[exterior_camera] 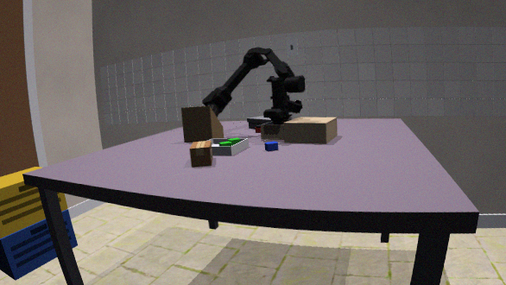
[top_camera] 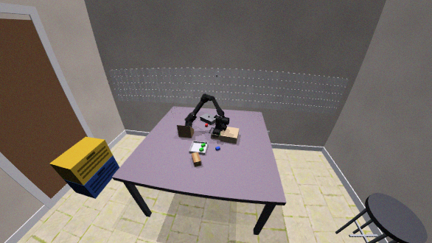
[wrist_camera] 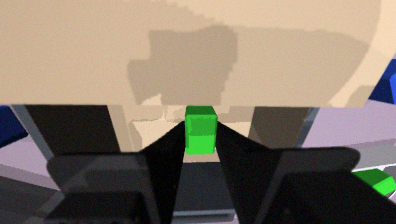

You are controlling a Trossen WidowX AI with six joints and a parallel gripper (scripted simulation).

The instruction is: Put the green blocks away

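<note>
Now: the tray 230 mm to the right of my hand, 130 mm behind it and 40 mm below it. From my hand the other things lie so: small brown box (380 mm to the right, 100 mm behind, 20 mm below); then red block (180 mm behind, 160 mm to the left, 40 mm below); then flat lid (290 mm to the left, 180 mm behind).
</note>
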